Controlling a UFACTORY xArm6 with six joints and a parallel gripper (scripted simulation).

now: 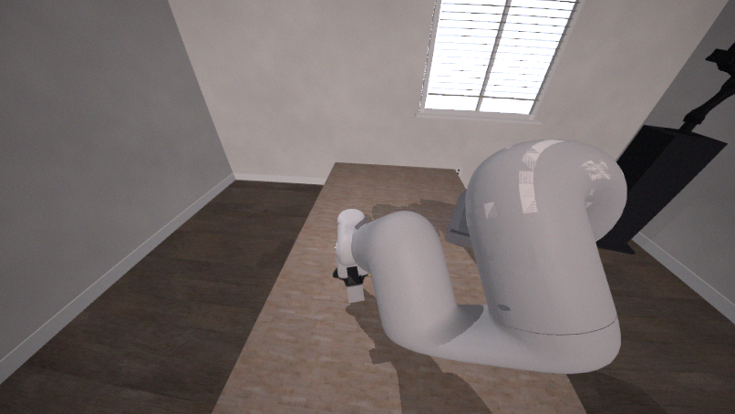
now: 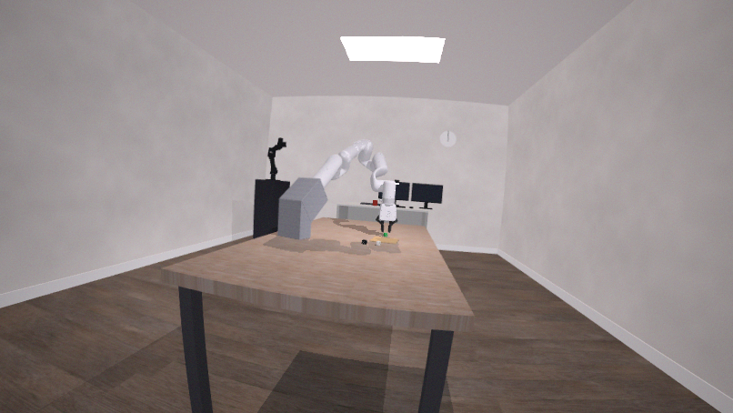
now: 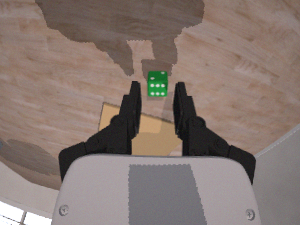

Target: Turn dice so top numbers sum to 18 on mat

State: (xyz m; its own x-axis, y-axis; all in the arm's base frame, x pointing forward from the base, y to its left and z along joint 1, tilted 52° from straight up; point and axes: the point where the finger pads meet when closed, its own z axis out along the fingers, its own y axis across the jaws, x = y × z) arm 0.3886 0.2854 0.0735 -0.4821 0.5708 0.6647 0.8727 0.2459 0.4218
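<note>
The green die lies 40 mm below my hand. The rest, counted from my hand: black die (20 mm behind, 300 mm to the right, 40 mm below); mat (40 mm ahead, 130 mm to the right, 40 mm below); white die (50 mm ahead, 280 mm to the right, 40 mm below).
</note>
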